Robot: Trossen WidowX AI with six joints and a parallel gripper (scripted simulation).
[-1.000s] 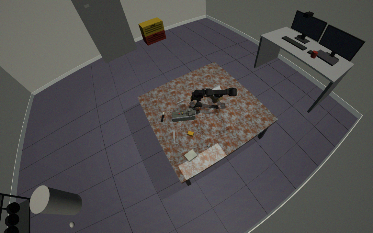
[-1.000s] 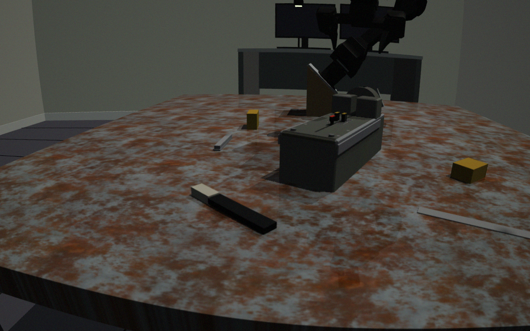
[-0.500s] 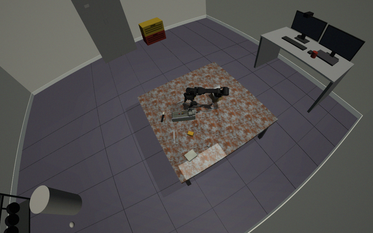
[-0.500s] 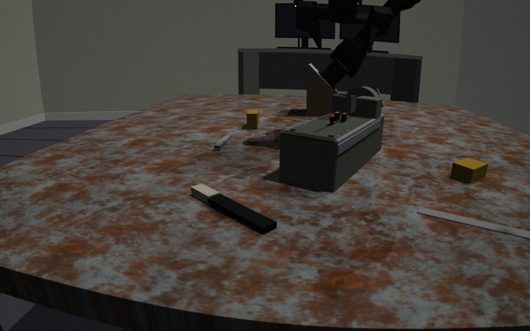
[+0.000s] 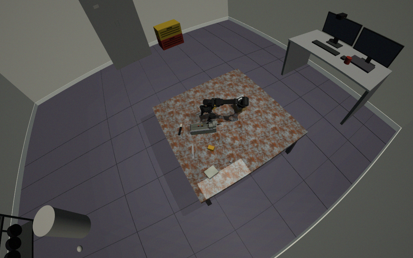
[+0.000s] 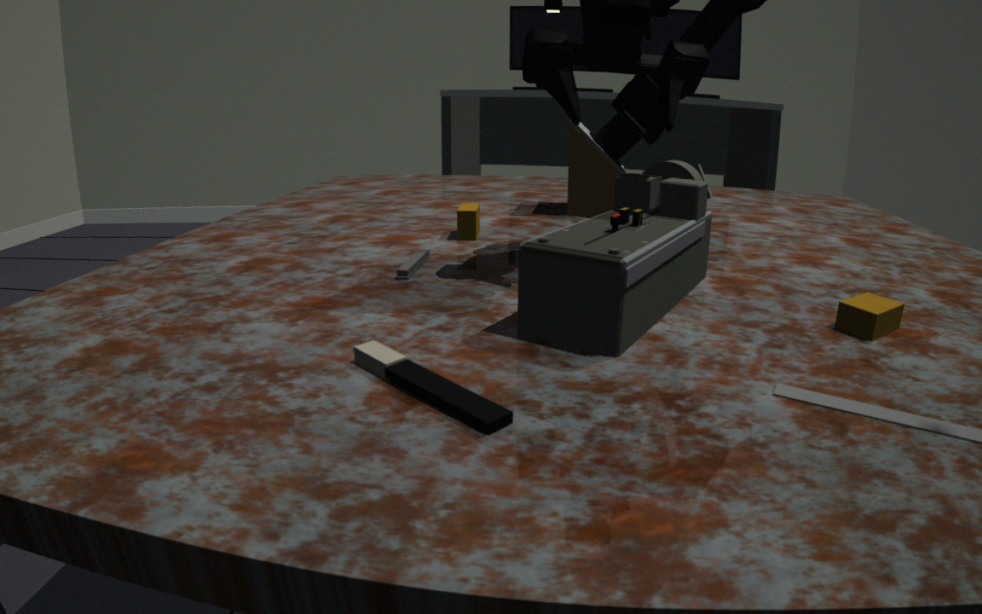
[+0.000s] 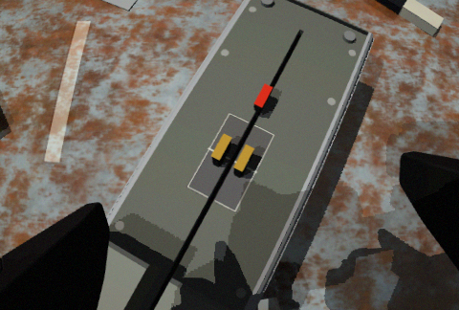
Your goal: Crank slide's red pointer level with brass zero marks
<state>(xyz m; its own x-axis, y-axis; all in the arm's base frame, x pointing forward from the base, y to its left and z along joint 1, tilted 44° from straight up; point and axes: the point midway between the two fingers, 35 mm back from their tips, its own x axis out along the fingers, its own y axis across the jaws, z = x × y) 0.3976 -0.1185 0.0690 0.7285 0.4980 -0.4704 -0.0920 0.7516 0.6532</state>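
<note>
Now: the brown crank handle 13 cm behind my gripper tip, 9 cm below it and 7 cm to the left of it. Also, from my gripper tip: red pointer: 8 cm below, 7 cm ahead, 2 cm to the right; then small grey bar: 22 cm to the right, 16 cm below, 7 cm behind; then grey strip: 26 cm ahead, 16 cm below, 15 cm to the left.
</note>
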